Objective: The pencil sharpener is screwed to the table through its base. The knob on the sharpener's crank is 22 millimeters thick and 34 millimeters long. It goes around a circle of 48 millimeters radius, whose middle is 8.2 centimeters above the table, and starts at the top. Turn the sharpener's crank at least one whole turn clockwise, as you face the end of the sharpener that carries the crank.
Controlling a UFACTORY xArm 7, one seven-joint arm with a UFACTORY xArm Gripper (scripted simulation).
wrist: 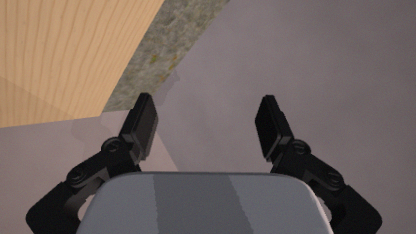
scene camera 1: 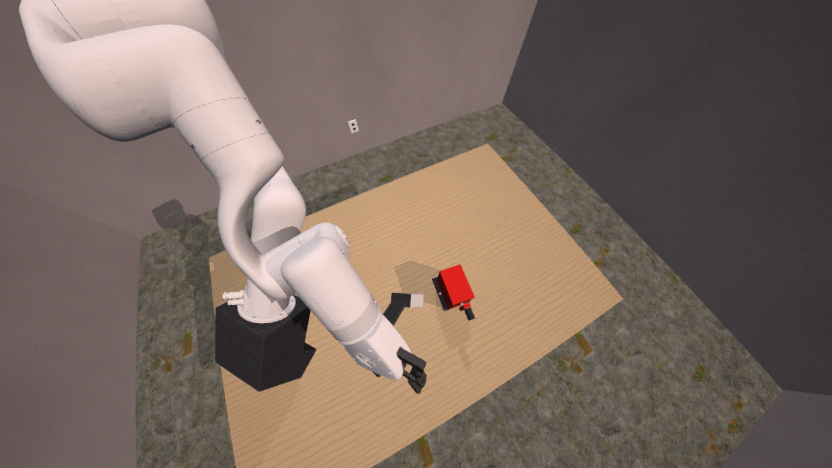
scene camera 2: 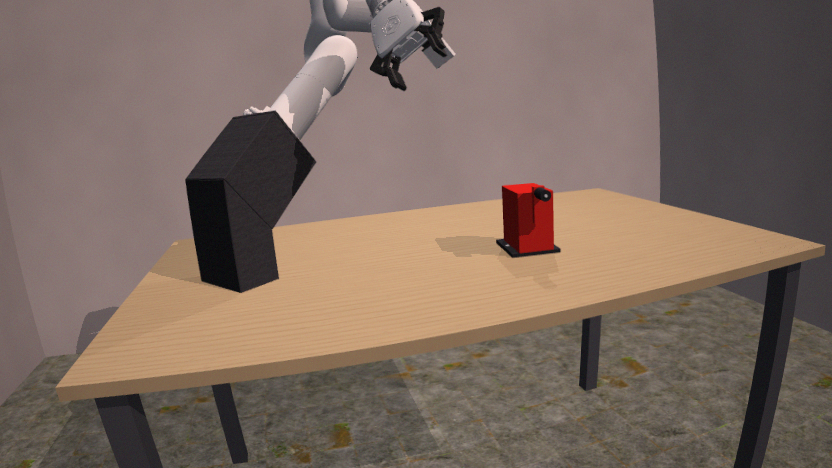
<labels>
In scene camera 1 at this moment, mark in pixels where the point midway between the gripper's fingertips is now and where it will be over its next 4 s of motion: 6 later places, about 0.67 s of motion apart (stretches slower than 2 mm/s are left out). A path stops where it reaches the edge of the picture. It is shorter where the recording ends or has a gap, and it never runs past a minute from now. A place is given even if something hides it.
My gripper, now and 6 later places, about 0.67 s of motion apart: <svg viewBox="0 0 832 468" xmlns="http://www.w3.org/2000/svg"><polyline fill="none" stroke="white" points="401,376 440,355 472,330 477,316 476,317 476,317 475,318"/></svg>
</labels>
